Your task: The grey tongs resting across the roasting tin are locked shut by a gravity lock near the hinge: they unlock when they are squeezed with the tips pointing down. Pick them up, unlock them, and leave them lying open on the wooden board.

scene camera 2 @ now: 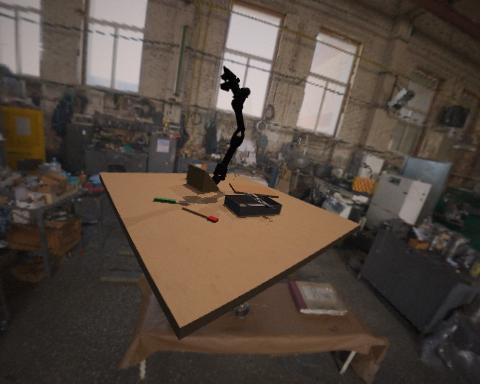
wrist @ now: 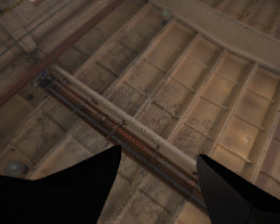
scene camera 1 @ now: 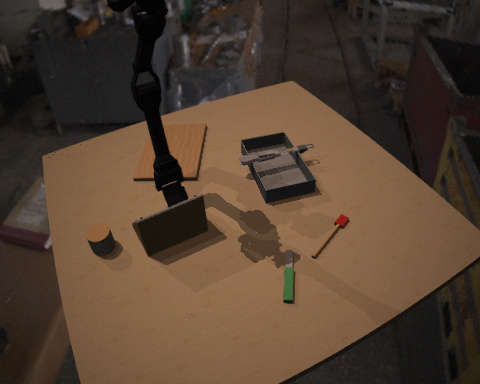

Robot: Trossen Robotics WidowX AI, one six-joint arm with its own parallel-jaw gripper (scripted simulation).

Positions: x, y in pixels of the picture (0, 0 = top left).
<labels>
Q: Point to a roasting tin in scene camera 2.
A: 242, 205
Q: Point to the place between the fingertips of the gripper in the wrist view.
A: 158, 155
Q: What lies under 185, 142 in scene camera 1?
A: A wooden board.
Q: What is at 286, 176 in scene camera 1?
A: A roasting tin.
</labels>
